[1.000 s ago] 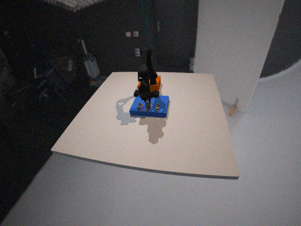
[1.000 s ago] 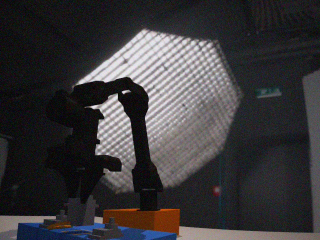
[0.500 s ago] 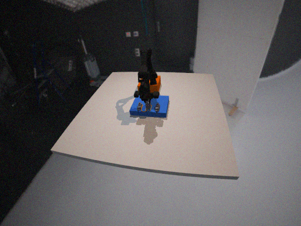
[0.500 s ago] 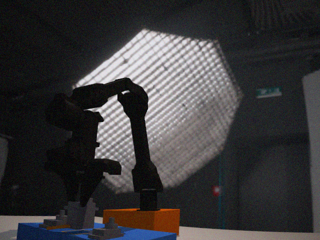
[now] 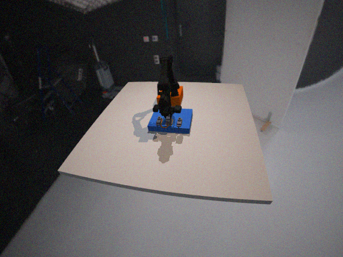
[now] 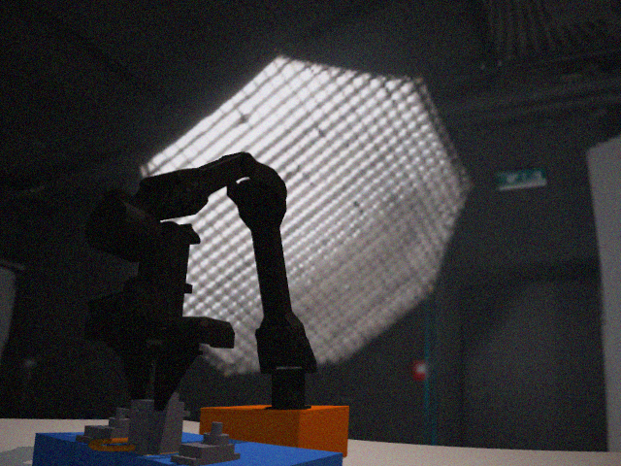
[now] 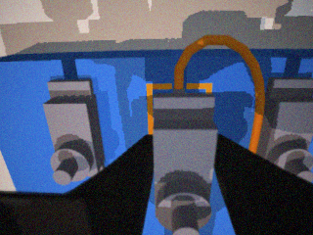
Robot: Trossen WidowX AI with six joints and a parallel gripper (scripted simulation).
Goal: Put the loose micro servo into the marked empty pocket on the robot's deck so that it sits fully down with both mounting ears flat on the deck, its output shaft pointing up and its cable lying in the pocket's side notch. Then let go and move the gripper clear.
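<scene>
Now: the blue deck 120 mm behind my gripper tip, 70 mm below it and 20 mm to the left of it.
</scene>
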